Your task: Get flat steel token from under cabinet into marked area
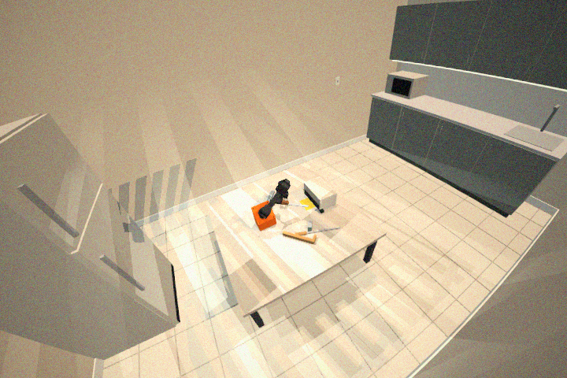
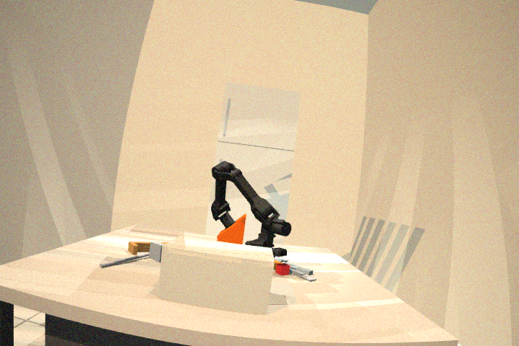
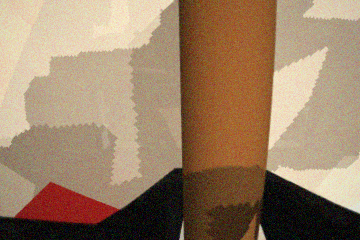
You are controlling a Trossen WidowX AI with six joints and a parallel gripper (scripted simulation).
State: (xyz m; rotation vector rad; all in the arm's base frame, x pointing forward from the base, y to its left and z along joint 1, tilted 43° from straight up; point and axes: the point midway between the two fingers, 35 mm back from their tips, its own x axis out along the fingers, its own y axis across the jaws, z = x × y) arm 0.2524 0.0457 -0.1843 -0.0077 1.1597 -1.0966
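My gripper tip is now 8 cm to the right of the red cube, 3 cm short of it and 1 cm below it. The rest, counted from my gripper tip: yellow-orange block 10 cm behind, 2 cm to the left, 1 cm above; then grey bar 15 cm to the left, 5 cm behind; then small grey block 43 cm to the right, 6 cm ahead, 2 cm above.
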